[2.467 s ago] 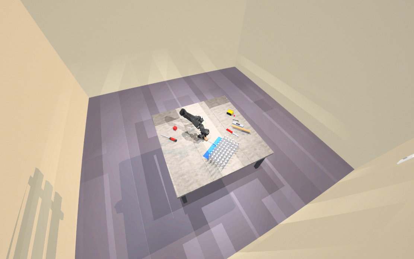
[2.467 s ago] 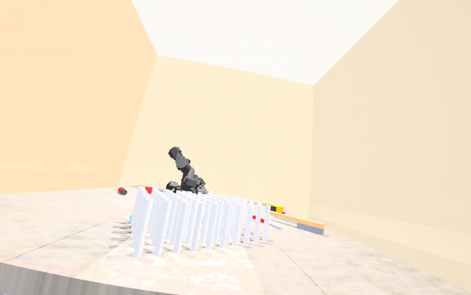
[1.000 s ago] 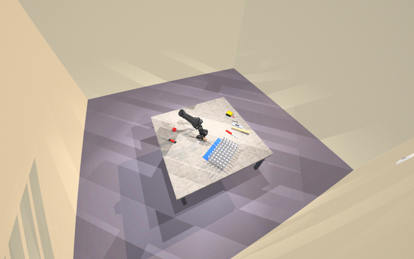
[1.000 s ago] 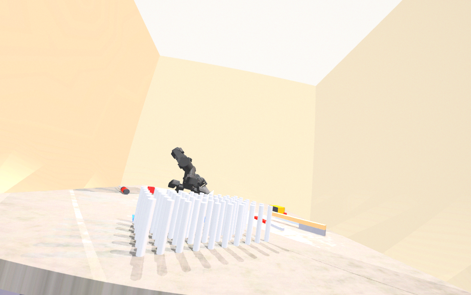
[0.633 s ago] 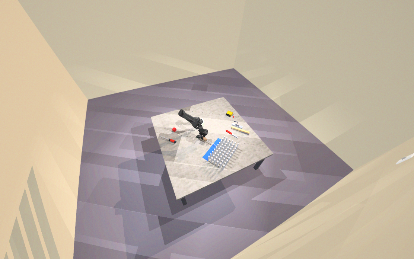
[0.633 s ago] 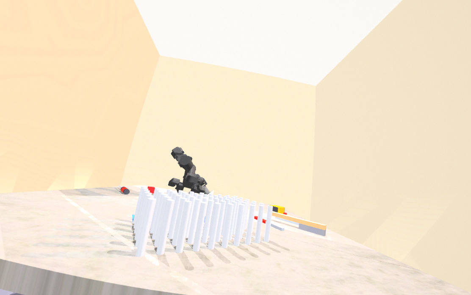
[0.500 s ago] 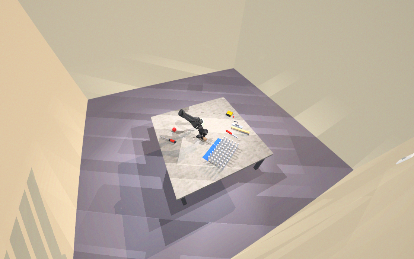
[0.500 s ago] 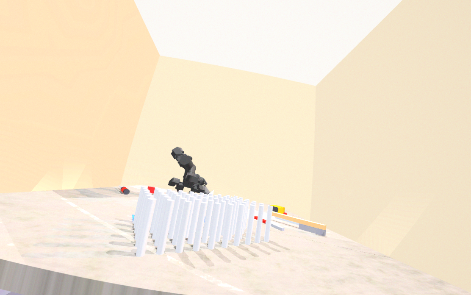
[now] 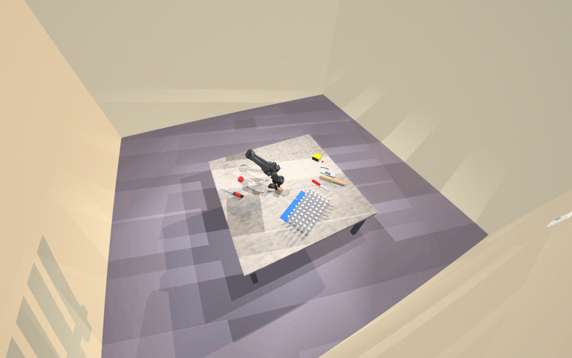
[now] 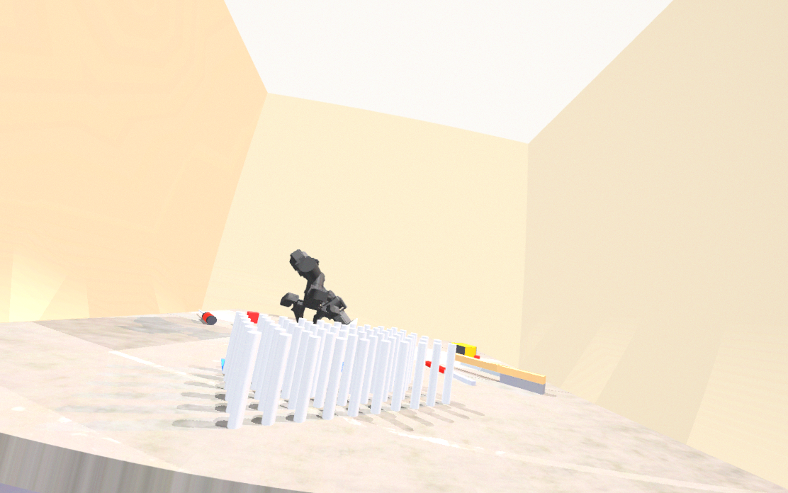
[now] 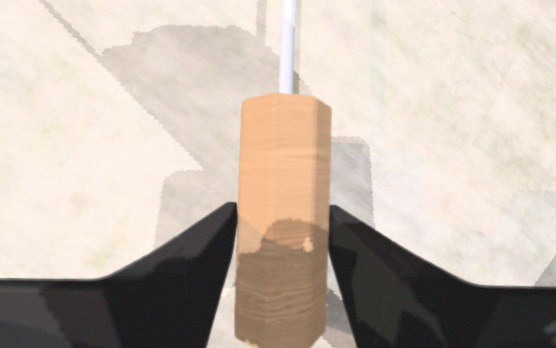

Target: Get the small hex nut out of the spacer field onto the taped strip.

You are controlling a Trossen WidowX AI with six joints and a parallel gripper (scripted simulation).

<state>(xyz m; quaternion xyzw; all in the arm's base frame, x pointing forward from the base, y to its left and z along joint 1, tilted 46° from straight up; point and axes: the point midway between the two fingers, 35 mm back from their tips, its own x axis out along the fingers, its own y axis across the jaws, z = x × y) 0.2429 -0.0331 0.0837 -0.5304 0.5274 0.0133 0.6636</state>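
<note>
My gripper tip is 80 mm short of the tool with pale metal rod and 60 mm to the right of it. The rest, counted from my gripper tip: red-handled tool: 440 mm to the left, 60 mm ahead, 40 mm below; then blue taped strip: 200 mm ahead, 100 mm to the left, 40 mm below; then red block: 320 mm to the right, 260 mm behind, 20 mm below.
</note>
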